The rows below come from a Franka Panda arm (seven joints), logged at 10 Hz.
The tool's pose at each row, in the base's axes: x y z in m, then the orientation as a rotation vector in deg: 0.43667, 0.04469, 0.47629, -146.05, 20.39, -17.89; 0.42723, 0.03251, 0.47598, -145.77, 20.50, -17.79; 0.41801, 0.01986, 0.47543, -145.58, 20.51, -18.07; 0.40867, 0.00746, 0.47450, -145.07, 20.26, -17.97; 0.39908, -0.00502, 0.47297, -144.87, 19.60, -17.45; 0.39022, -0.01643, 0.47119, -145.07, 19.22, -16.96; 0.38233, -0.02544, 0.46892, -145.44, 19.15, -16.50
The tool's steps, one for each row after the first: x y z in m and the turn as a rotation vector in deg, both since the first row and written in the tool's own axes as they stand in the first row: -0.00509, 0.01190, -0.00837, 0.25, -0.05, 0.15; -0.00986, 0.02428, -0.01670, 0.43, 0.15, 0.14; -0.01488, 0.03668, -0.02463, 0.98, 0.01, 0.08; -0.02020, 0.04951, -0.03218, 1.30, -0.51, -0.23; -0.02521, 0.06148, -0.03879, 1.17, -0.94, -0.42; -0.03013, 0.07156, -0.04356, 0.82, -1.28, -0.44
